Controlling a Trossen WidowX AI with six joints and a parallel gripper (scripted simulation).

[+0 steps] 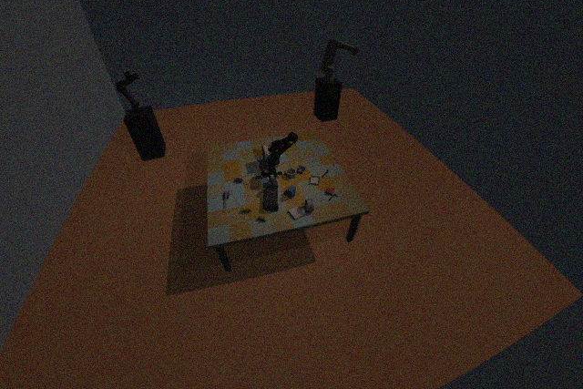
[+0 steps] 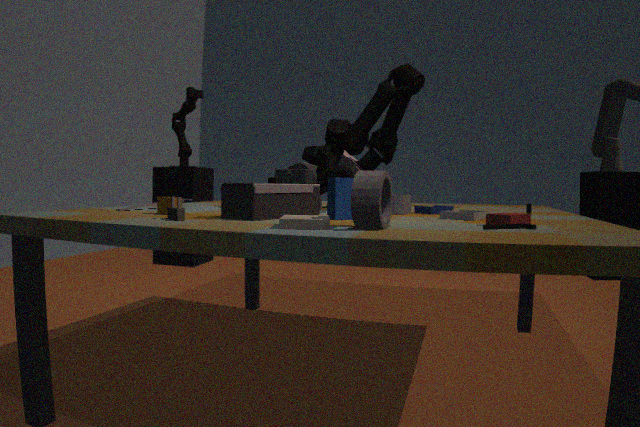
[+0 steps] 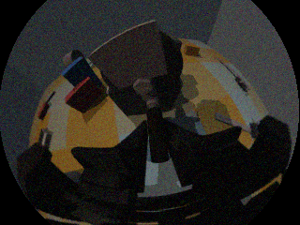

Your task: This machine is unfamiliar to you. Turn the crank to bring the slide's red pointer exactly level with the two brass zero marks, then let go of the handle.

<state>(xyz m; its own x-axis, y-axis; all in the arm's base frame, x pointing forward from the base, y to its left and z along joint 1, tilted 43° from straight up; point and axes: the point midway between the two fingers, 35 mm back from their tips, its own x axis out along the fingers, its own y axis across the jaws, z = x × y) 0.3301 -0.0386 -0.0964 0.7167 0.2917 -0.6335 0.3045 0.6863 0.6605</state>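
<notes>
Right now my gripper tip is 16 cm short of the red pointer, 5 cm below it and 4 cm to the left of it. Round my gripper tip: blue block 17 cm ahead, 12 cm to the left, 1 cm above; yellow block 28 cm to the right, 21 cm ahead, 2 cm below; dark crank handle 2 cm behind, 2 cm above, 1 cm to the left.
</notes>
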